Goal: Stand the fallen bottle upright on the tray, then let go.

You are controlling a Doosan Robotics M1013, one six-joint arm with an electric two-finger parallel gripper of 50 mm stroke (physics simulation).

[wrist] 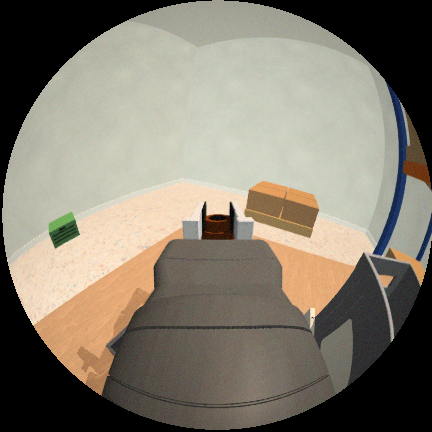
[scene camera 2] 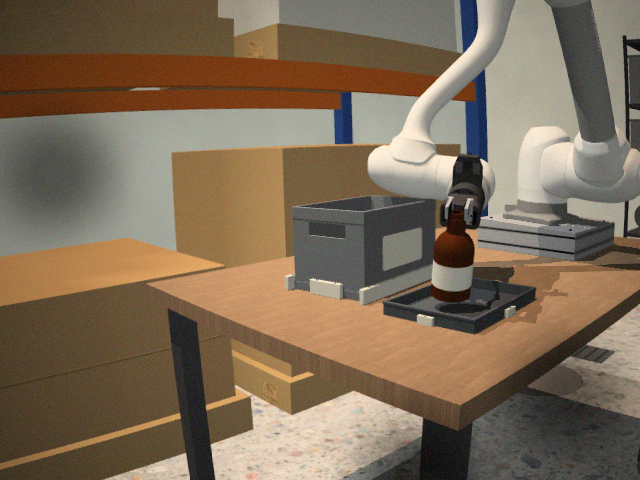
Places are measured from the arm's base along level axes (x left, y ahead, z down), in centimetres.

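Where they show: gripper, between the fingertips: (wrist: 217, 210) (scene camera 2: 456, 213); arm's base, origin of its link: (scene camera 2: 541, 219).
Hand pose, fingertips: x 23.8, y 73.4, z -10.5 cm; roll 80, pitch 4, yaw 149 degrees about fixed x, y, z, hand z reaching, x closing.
Note:
Each offset is from my fingertips to the top centre of the thing. "spot": to the spot under its first point.
The brown bottle @[dx -2.0, dy -2.1, dz -0.3 cm] (scene camera 2: 452, 251) (wrist: 218, 231) with a white label is upright in the scene view, its base over the inside of the dark tray @[spot: dx -6.4, dy +6.7, dz +17.2 cm] (scene camera 2: 402, 312). A dark shadow lies on the tray floor by the base; the base is very near that floor, and I cannot tell whether it touches. My gripper (scene camera 2: 458, 212) (wrist: 217, 210) is shut on the bottle's neck from behind, with the mouth showing between the fingers. In the wrist view a corner of the tray @[spot: dx +5.0, dy -18.6, dz +16.7 cm] (wrist: 114, 345) shows at the left of the gripper body, which hides the rest.
A tall grey crate @[dx -30.6, dy -8.0, dz +0.9 cm] (scene camera 2: 329, 254) (wrist: 367, 305) stands close beside the tray, with pale blocks along its foot. Small pale blocks @[spot: dx -0.8, dy +6.8, dz +17.5 cm] (scene camera 2: 425, 320) also sit against the tray's outer walls. The robot base stands behind on a grey plinth (scene camera 2: 527, 240). The wooden table's near edge (scene camera 2: 361, 379) lies in front.

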